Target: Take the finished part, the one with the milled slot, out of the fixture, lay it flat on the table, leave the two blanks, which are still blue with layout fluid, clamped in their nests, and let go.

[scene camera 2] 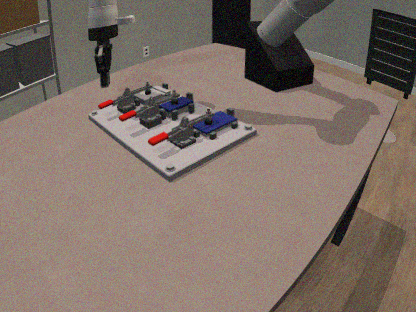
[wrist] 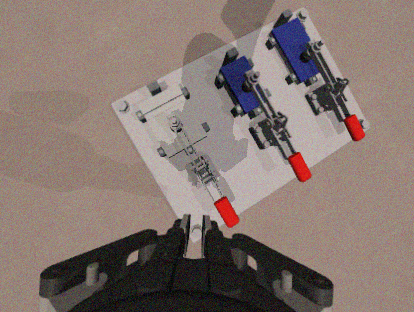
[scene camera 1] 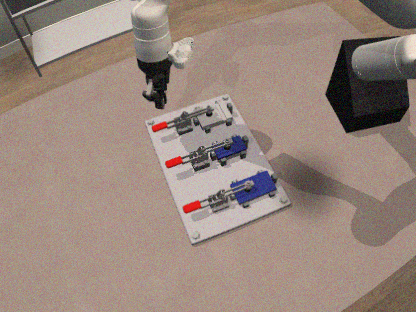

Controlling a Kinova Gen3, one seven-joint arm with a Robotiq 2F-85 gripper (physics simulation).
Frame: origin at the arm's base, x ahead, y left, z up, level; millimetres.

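Seen in the pictures: gripper, fingertip midpoint: point(scene camera 2: 105, 86) point(wrist: 196, 224) point(scene camera 1: 161, 105); arm's base, origin of the base link: point(scene camera 2: 269, 35) point(scene camera 1: 366, 63).
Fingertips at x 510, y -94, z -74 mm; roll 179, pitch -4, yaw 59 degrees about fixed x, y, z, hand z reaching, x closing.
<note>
Pixels of each thing's middle, then the offset from my fingertips to it.
- finished part, body centre: point(wrist: 173, 121) point(scene camera 1: 212, 115) point(scene camera 2: 151, 95) 56 mm down, 118 mm back, 28 mm left
- clamp's red handle, body centre: point(wrist: 216, 194) point(scene camera 2: 114, 100) point(scene camera 1: 169, 123) 33 mm down, 7 mm back, 34 mm left
- middle blue blank, body centre: point(wrist: 242, 87) point(scene camera 2: 176, 106) point(scene camera 1: 229, 148) 54 mm down, 118 mm back, 139 mm left
The finished part point(scene camera 1: 220, 116) point(scene camera 2: 159, 92) point(wrist: 160, 132) is pale and lies in the end nest, with its clamp arm down over it; its slot is hard to make out. That clamp's red handle point(scene camera 1: 159, 127) point(scene camera 2: 105, 104) point(wrist: 226, 212) points away from the nest. The middle blue blank point(scene camera 1: 239, 146) point(scene camera 2: 180, 105) point(wrist: 234, 75) and the other blue blank point(scene camera 1: 262, 187) point(scene camera 2: 222, 120) point(wrist: 291, 45) sit clamped in their nests. My gripper point(scene camera 1: 160, 104) point(scene camera 2: 104, 82) point(wrist: 196, 224) is almost fully closed with nothing held, above the fixture's corner beside the finished part's handle.
The white fixture plate point(scene camera 1: 180, 190) point(scene camera 2: 215, 147) point(wrist: 260, 185) lies on the table, with bolts at its corners. The black robot base point(scene camera 1: 370, 95) point(scene camera 2: 280, 65) stands beyond the blanks' side. A rack with a white shelf point(scene camera 1: 82, 37) and a dark drawer cabinet point(scene camera 2: 395, 50) stand off the table.
</note>
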